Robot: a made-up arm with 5 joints. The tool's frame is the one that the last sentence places.
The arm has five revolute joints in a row. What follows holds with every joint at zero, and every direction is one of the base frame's. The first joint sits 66 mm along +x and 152 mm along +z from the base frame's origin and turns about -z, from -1.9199 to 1.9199 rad. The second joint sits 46 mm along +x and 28 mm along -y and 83 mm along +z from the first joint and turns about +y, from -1.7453 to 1.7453 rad. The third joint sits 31 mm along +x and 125 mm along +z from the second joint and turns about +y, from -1.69 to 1.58 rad. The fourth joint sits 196 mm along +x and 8 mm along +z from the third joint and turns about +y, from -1.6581 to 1.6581 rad. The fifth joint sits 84 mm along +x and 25 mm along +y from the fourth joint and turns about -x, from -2.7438 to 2.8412 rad. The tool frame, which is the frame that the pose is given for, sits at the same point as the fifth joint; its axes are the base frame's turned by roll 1.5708, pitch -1.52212 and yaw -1.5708 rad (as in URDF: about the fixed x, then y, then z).
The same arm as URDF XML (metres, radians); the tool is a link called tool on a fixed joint. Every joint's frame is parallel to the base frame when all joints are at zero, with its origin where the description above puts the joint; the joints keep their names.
<robot name="arm">
  <link name="base"/>
  <link name="link1"/>
  <link name="link2"/>
  <link name="link3"/>
  <link name="link4"/>
  <link name="link5"/>
  <link name="tool"/>
  <joint name="joint 1" type="revolute">
    <parent link="base"/>
    <child link="link1"/>
    <origin xyz="0.0660 0.0000 0.1520"/>
    <axis xyz="0 0 -1"/>
    <limit lower="-1.9199" upper="1.9199"/>
  </joint>
  <joint name="joint 2" type="revolute">
    <parent link="link1"/>
    <child link="link2"/>
    <origin xyz="0.0460 -0.0280 0.0830"/>
    <axis xyz="0 1 0"/>
    <limit lower="-1.7453" upper="1.7453"/>
  </joint>
  <joint name="joint 3" type="revolute">
    <parent link="link2"/>
    <child link="link3"/>
    <origin xyz="0.0310 0.0000 0.1250"/>
    <axis xyz="0 1 0"/>
    <limit lower="-1.6900" upper="1.5800"/>
  </joint>
  <joint name="joint 4" type="revolute">
    <parent link="link3"/>
    <child link="link4"/>
    <origin xyz="0.1960 0.0000 0.0080"/>
    <axis xyz="0 1 0"/>
    <limit lower="-1.6581" upper="1.6581"/>
  </joint>
  <joint name="joint 5" type="revolute">
    <parent link="link4"/>
    <child link="link5"/>
    <origin xyz="0.0840 0.0250 0.0000"/>
    <axis xyz="-1 0 0"/>
    <limit lower="-2.7438" upper="2.8412"/>
  </joint>
  <joint name="tool_fixed" type="fixed">
    <parent link="link5"/>
    <child link="tool"/>
    <origin xyz="0.0000 0.0000 0.0000" rpy="1.5708 -1.5221 -1.5708"/>
  </joint>
</robot>

